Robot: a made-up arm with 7 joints.
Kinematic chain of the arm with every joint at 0, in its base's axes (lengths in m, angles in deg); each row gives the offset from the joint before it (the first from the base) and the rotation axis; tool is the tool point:
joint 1: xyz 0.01 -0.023 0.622 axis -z
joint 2: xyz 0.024 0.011 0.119 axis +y
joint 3: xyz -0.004 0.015 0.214 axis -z
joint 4: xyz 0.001 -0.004 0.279 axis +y
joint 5: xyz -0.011 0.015 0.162 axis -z
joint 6: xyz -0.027 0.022 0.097 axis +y
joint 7: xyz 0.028 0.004 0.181 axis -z
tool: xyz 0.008 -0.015 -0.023
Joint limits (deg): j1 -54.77..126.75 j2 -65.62..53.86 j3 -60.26..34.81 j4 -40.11..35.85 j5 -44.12..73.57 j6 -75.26..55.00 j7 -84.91..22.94
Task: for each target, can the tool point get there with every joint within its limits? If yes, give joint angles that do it. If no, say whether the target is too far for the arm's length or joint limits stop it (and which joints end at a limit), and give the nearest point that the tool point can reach.
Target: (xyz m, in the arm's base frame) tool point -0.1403 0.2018 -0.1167
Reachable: no: joint limits stop it (at a limit: joint 2, joint 4, joint 6, joint 7) | nearest point -0.3748 0.5526 0.6761 | short by 0.898 m
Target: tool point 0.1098 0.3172 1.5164
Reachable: yes | joints 102.27 -34.34 6.91 6.95 12.53 30.12 -55.63
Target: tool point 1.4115 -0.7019 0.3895
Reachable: no: too far | nearest point 0.7425 -0.3778 0.9712 | short by 0.944 m
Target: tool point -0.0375 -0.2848 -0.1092
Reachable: no: joint limits stop it (at a limit: joint 1, joint 2, joint 4, joint 6, joint 7) | nearest point -0.3650 -0.6034 0.6799 | short by 0.912 m
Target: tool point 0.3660 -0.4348 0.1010
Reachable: no: joint limits stop it (at a limit: joint 2, joint 4, joint 6) | nearest point 0.4907 -0.5790 0.9150 | short by 0.836 m
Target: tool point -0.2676 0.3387 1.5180
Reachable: yes | joints 46.19 -26.50 -8.16 -10.95 44.86 -7.68 -73.85
